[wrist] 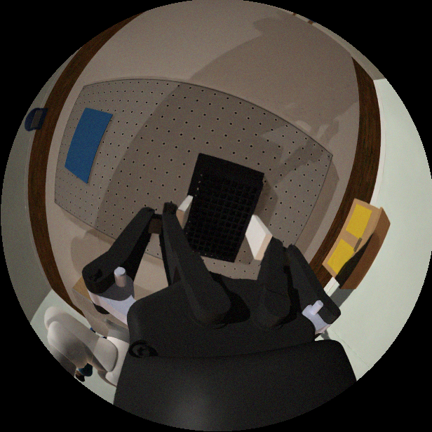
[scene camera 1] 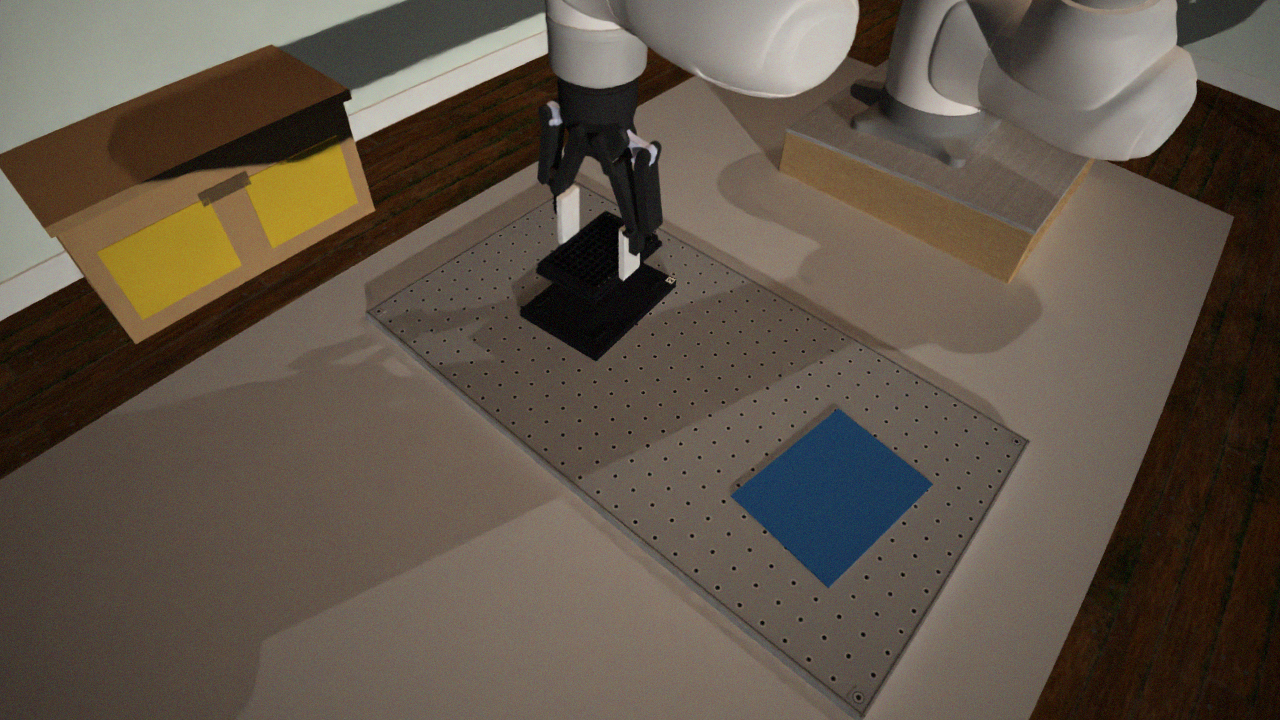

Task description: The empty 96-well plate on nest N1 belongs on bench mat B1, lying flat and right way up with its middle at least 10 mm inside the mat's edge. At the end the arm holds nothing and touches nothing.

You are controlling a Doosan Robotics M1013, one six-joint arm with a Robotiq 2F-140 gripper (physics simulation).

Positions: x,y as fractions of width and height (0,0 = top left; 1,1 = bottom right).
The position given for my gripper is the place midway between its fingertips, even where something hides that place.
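Black nest N1 (scene camera 1: 0.44,0.44), blue bench mat B1 (scene camera 1: 0.65,0.69), black 96-well plate (scene camera 1: 0.46,0.37), my gripper (scene camera 1: 0.47,0.35). Wrist view: my gripper (wrist: 0.51,0.50), black 96-well plate (wrist: 0.52,0.47), blue bench mat B1 (wrist: 0.21,0.30).
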